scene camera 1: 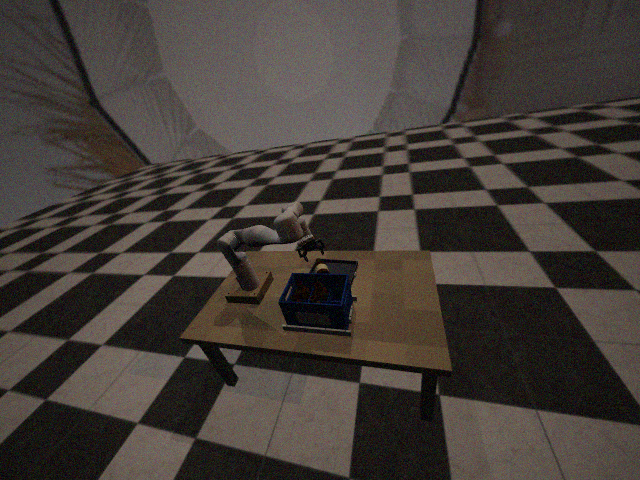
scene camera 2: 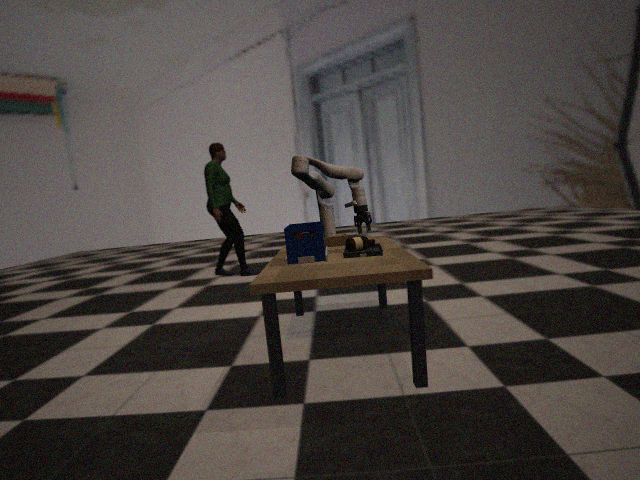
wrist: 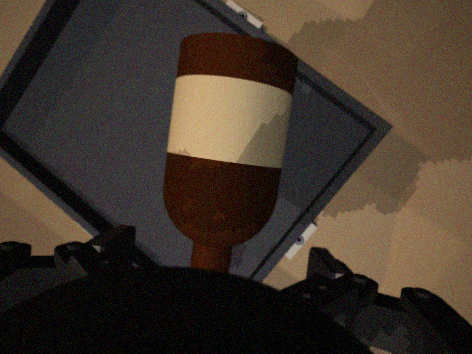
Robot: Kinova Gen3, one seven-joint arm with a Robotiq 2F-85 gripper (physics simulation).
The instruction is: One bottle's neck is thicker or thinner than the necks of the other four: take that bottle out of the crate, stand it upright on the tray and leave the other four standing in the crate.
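Pixels of known places: gripper, fingertip midpoint: (scene camera 1: 315, 257) (scene camera 2: 364, 232) (wrist: 220, 255); arm's base at its link origin: (scene camera 1: 251, 285) (scene camera 2: 329, 236).
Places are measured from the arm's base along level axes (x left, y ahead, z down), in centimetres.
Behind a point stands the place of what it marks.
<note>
A brown bottle with a cream label (scene camera 1: 322, 268) @(x 5.6, y 39.0, z -1.6 cm) (scene camera 2: 357, 243) @(x 6.9, y 41.9, z 0.8 cm) (wrist: 227, 120) @(x 7.0, y 37.5, z -2.0 cm) lies on its side on the dark grey tray (scene camera 1: 347, 269) @(x 10.8, y 51.9, z 5.3 cm) (scene camera 2: 363, 253) @(x 5.9, y 55.5, z 4.2 cm) (wrist: 100, 100) @(x 8.9, y 49.7, z 5.3 cm). In the wrist view its base points to the top and its neck to the bottom, where the gripper body hides the neck's end. My gripper (scene camera 1: 314, 256) @(x 13.3, y 35.0, z -3.6 cm) (scene camera 2: 364, 230) @(x 13.3, y 35.0, z -3.6 cm) (wrist: 220, 255) @(x 13.3, y 35.0, z -3.6 cm) is open and empty above the bottle, with its fingers to either side of the neck in the wrist view. The blue crate (scene camera 1: 314, 316) @(x -28.6, y 37.4, z -4.1 cm) (scene camera 2: 305, 250) @(x -21.9, y 51.6, z -0.1 cm) holds dark reddish-brown bottles (scene camera 1: 314, 292) @(x -16.6, y 37.0, z -6.2 cm); their number and neck widths cannot be told.
The crate stands beside the tray on the wooden table (scene camera 1: 398, 320) @(x -26.1, y 72.2, z 5.9 cm) (scene camera 2: 341, 273) @(x -12.5, y 86.7, z 5.8 cm), with a light strip (scene camera 1: 316, 329) @(x -29.6, y 36.9, z 3.2 cm) along its foot. The arm's base is on a wooden block (scene camera 1: 248, 296) @(x -8.3, y 0.5, z 0.2 cm) at the table's left in scene view 1. A person in green (scene camera 2: 219, 186) stands beyond the table.
</note>
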